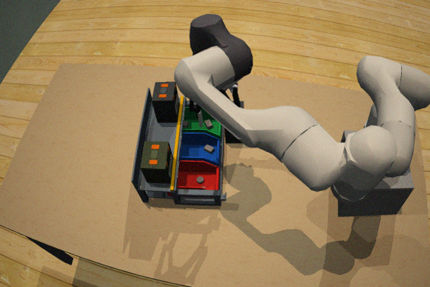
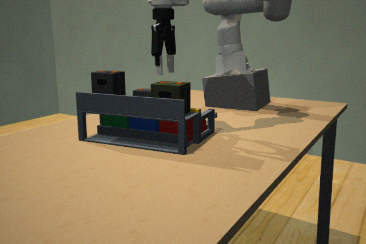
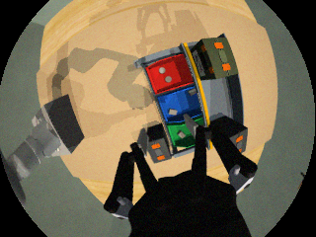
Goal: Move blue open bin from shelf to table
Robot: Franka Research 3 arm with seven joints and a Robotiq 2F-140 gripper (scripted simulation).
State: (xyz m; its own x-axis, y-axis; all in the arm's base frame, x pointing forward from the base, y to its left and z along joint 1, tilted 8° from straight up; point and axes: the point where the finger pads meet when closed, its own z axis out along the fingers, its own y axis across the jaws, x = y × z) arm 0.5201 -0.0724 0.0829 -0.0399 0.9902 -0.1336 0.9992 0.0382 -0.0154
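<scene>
My hand is 190 mm above the blue open bin and 80 mm short of it. Round my hand: yellow bar: 130 mm ahead, 120 mm below, 10 mm to the left; red bin: 190 mm below, 110 mm to the left, 80 mm ahead; green bin: 190 mm below, 110 mm to the right, 90 mm ahead.
</scene>
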